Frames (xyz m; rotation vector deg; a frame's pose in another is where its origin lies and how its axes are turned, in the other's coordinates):
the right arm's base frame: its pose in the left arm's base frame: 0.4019 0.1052 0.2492 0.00 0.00 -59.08
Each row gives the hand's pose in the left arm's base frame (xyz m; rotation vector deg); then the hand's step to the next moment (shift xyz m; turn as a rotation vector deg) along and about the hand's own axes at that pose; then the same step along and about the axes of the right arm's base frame.
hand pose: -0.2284 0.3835 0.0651 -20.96 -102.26 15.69
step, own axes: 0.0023 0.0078 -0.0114 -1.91 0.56 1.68
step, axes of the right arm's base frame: -0.0010 0.0138 0.0019 -0.42 -1.10 -2.32
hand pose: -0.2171 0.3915 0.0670 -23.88 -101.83 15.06
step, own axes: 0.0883 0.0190 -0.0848 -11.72 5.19 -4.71
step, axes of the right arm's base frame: -0.0088 0.0830 0.0916 4.24 6.43 -11.28
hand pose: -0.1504 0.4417 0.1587 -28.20 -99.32 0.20
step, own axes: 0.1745 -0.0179 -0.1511 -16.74 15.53 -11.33
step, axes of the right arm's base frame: 0.0570 0.0963 0.2027 4.33 18.28 -17.23
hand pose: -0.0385 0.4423 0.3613 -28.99 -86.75 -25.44
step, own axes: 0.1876 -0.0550 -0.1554 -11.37 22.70 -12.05
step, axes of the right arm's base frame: 0.1599 0.0198 0.1908 1.91 25.28 -12.13
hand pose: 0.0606 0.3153 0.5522 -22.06 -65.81 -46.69
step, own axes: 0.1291 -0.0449 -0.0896 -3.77 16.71 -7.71
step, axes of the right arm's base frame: 0.1410 -0.0292 0.0773 2.24 18.15 -4.28
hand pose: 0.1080 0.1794 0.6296 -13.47 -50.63 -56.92
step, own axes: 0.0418 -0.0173 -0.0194 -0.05 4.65 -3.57
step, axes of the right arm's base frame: 0.0433 -0.0182 0.0149 2.35 5.19 -1.37
